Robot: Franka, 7 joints.
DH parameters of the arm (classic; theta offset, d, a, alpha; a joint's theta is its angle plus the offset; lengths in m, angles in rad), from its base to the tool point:
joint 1: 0 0.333 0 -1.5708
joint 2: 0 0 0 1.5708
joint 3: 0 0.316 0.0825 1.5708
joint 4: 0 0 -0.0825 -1.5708
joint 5: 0 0.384 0 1.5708
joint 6: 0 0 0.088 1.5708
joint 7: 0 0.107 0 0
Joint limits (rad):
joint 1: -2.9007..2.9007
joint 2: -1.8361..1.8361
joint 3: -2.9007..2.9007
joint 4: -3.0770..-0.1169
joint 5: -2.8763..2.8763
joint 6: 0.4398..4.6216
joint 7: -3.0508..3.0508
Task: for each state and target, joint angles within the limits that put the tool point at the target. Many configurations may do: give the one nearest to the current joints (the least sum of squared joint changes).
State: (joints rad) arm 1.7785 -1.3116 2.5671 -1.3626 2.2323 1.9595 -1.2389
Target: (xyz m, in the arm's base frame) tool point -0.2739 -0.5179 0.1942
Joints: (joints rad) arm 1.8567 -0.6934 2.2588 -2.1047 2.1270 1.9360 -1.2389
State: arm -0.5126 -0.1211 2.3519 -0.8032 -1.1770 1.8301 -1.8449
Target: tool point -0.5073 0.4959 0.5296
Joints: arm -0.2842 -0.5493 2.6284 -1.2781 -1.0678 1.7443 -1.8449
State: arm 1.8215 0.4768 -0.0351 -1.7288 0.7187 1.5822 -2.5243
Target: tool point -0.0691 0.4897 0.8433
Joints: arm 1.7266 -0.1110 -0.1393 -1.3059 0.7629 1.6567 -2.5243
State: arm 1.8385 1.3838 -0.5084 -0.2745 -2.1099 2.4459 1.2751
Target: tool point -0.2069 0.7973 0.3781
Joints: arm 1.8150 1.3711 -0.5117 -0.1169 -2.1371 3.0465 1.2751
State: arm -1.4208 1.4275 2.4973 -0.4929 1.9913 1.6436 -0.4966
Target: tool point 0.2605 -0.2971 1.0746
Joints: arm -1.2060 0.8183 2.4952 -0.6854 2.0250 1.9141 -0.4966
